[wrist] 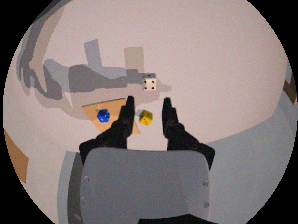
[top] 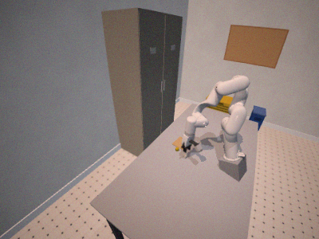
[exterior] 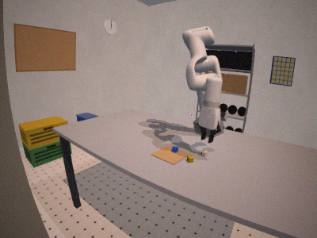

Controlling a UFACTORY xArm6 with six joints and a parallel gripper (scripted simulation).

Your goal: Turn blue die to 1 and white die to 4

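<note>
The white die is 9 cm below my hand. The rest, counted from my hand: blue die (14 cm to the right, 9 cm below, 6 cm ahead); yellow die (10 cm ahead, 9 cm below, 4 cm to the right); tan mat (14 cm to the right, 10 cm below, 10 cm ahead).
</note>
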